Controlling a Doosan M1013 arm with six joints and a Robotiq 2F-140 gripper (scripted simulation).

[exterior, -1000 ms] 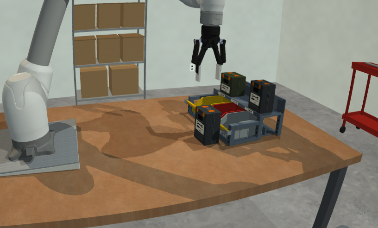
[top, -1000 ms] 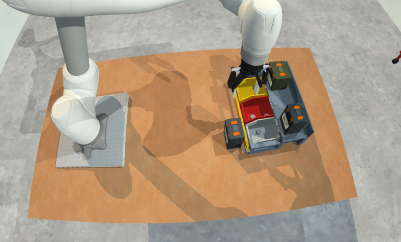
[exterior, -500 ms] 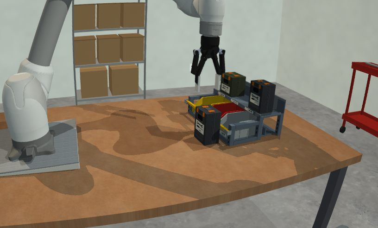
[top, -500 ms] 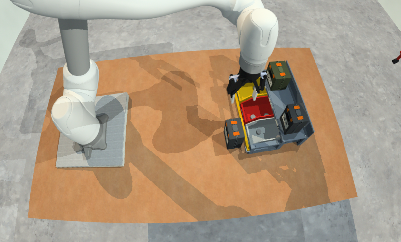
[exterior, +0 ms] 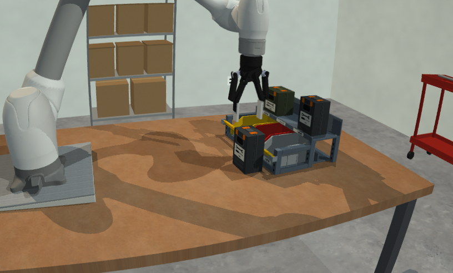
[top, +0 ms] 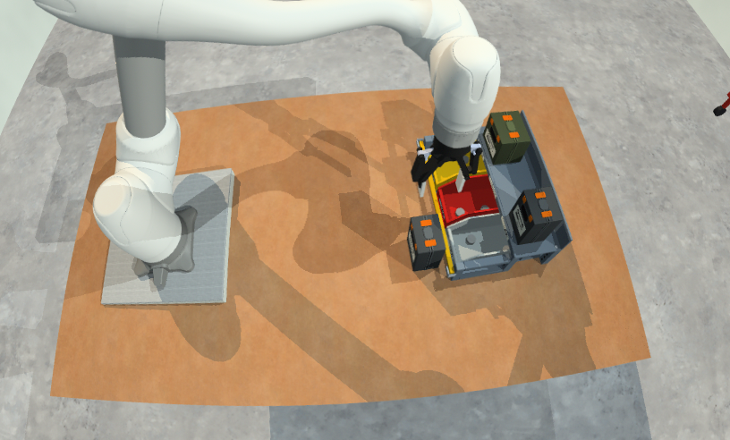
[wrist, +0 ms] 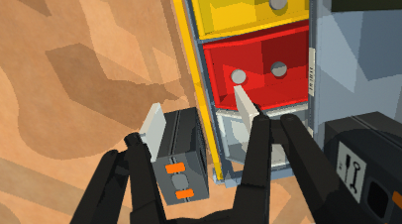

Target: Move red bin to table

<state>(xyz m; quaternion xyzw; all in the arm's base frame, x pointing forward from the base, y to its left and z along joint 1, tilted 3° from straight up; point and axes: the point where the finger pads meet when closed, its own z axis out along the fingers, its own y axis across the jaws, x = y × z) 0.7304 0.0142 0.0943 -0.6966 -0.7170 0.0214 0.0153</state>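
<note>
Right now the yellow bar is 90 mm below my hand. From my hand the other things lie so: yellow bin (110 mm to the left, 110 mm below, 100 mm ahead); dark grey case (110 mm to the right, 90 mm below, 50 mm behind); red open bin (110 mm below, 100 mm ahead).
</note>
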